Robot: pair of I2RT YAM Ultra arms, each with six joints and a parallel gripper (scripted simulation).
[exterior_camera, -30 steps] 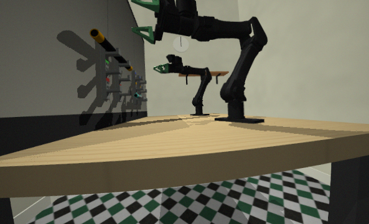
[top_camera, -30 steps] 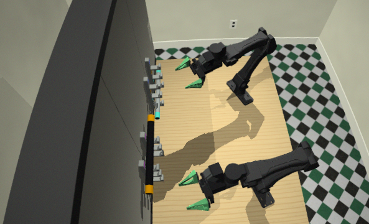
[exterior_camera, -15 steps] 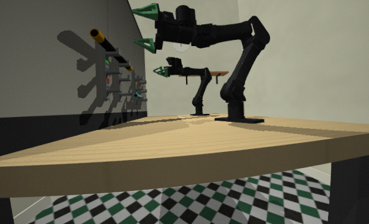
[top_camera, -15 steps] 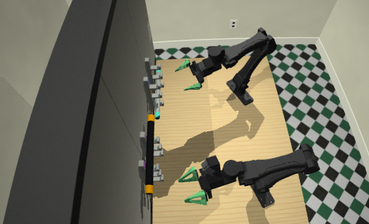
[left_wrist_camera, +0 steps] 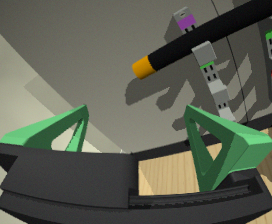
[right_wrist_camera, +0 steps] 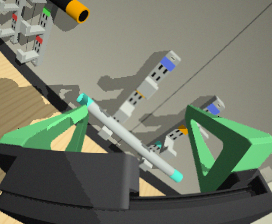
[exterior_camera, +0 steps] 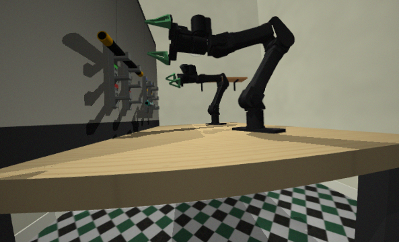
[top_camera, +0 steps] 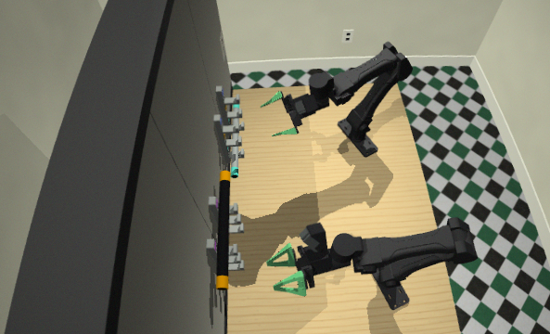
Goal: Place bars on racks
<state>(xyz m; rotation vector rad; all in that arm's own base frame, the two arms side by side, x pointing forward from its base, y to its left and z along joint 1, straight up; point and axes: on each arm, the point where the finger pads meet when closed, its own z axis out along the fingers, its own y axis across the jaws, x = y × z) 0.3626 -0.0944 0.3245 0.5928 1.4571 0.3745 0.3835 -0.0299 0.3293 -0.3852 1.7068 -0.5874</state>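
Now: the black bar 130 mm ahead of my left hand, 140 mm to the right of it and 10 mm below it. The rest, counted from my left hand: pale bar (110 mm ahead, 540 mm to the right, 160 mm below).
Now: the pale bar 160 mm below my right hand, 120 mm ahead of it and 60 mm to the right of it. Round my right hand: black bar 340 mm to the left, 140 mm ahead, 10 mm below.
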